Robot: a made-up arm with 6 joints.
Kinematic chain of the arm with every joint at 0, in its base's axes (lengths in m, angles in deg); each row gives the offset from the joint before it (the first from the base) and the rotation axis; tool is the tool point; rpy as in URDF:
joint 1: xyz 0.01 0 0.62 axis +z
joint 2: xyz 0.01 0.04 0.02 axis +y
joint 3: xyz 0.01 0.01 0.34 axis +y
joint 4: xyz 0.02 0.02 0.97 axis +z
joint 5: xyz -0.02 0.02 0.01 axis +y
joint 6: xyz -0.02 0 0.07 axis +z
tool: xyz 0 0.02 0.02 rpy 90 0 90
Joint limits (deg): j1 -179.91..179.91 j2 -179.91..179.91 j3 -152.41..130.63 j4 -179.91..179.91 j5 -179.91..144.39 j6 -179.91..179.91
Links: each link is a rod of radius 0.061 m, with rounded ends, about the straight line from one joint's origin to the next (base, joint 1, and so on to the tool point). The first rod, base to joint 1, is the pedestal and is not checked.
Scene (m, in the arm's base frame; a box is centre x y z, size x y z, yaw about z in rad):
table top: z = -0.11
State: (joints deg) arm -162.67 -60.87 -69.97 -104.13 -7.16 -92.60
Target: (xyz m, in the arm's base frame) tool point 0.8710 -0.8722 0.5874
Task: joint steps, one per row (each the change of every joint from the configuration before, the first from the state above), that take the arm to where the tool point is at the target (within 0.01 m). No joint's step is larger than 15 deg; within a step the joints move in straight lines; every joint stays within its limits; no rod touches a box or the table.
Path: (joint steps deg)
1: 11.19 9.47 14.12 -0.32 -1.53 0.19
2: 11.18 9.47 14.12 -0.31 -1.52 0.19
3: 11.19 9.48 14.11 -0.32 -1.53 0.18
4: 11.19 9.47 14.12 -0.32 -1.53 0.19
5: 11.18 9.47 14.12 -0.31 -1.52 0.19
6: 11.19 9.47 14.12 -0.32 -1.53 0.19
7: 11.19 9.48 14.12 -0.32 -1.52 0.19
8: 11.18 9.47 14.11 -0.31 -1.53 0.18
9: 11.19 9.47 14.12 -0.32 -1.53 0.19
10: 11.19 9.47 14.12 -0.32 -1.52 0.19

